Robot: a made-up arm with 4 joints.
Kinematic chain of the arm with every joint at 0, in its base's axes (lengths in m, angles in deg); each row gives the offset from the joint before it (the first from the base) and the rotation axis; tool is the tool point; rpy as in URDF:
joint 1: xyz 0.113 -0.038 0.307 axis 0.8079 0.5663 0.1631
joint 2: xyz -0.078 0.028 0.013 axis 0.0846 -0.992 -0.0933
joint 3: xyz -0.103 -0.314 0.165 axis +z
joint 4: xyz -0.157 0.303 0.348 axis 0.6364 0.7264 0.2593
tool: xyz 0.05 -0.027 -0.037 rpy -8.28 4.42 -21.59
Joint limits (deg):
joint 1: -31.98..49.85
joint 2: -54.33..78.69
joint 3: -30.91..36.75
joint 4: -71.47..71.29
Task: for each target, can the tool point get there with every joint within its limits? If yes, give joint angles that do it. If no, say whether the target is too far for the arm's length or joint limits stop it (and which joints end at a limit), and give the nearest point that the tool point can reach.
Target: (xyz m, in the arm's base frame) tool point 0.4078 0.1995 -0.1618
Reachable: no: joint limits stop it (at a limit: joint 1, joint 2, joint 3) | nearest point 0.5107 -0.1092 0.4590 | short by 0.701 m
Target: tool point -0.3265 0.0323 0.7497
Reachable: yes | joints -16.38 1.58 14.90 -26.74
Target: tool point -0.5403 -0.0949 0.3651
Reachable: yes | joints -3.10 49.56 25.26 -1.72
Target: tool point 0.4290 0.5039 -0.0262
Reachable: no: joint limits stop it (at a limit: joint 1, joint 2, joint 3, joint 4) | nearest point 0.2643 0.2161 0.6149 | short by 0.722 m
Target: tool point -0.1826 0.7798 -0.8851
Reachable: no: too far | nearest point -0.3745 -0.0370 -0.0524 | short by 1.182 m
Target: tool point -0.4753 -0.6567 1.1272
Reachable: no: too far | nearest point -0.2675 -0.4307 0.8036 | short by 0.446 m
